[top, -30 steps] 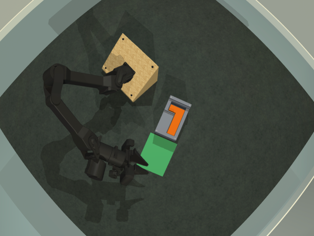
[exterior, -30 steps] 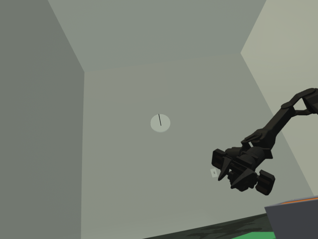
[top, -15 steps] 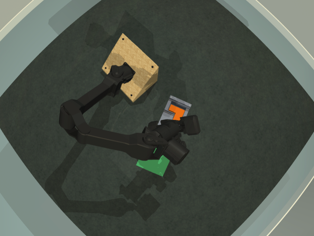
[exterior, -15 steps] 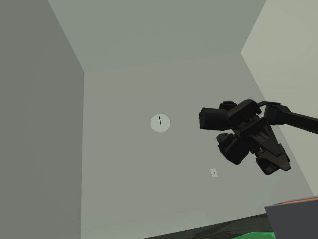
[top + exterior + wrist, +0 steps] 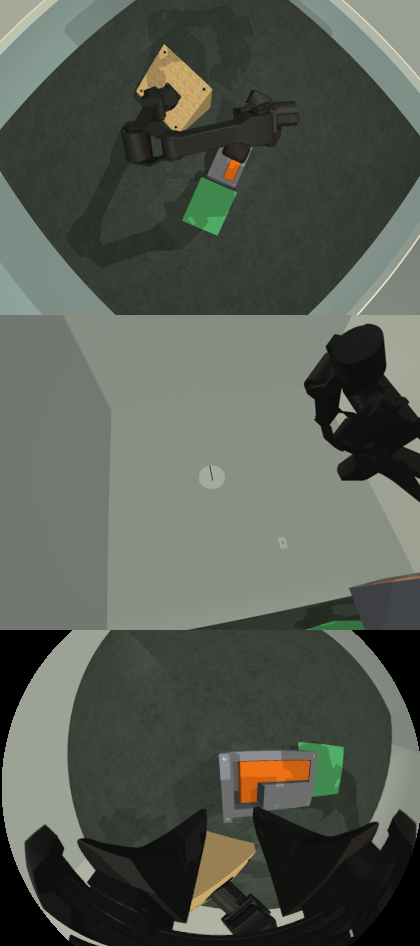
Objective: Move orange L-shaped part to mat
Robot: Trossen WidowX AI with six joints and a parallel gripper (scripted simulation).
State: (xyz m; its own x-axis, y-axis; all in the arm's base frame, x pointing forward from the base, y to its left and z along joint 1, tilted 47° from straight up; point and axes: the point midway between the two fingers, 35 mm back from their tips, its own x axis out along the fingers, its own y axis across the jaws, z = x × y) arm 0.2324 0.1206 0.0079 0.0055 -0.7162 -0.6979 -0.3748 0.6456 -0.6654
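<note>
My gripper tip is now 20 mm short of the orange L-shaped part, 50 mm to the left of it and 90 mm above it. Round my gripper tip: green mat: 90 mm ahead, 200 mm to the right, 160 mm below.
</note>
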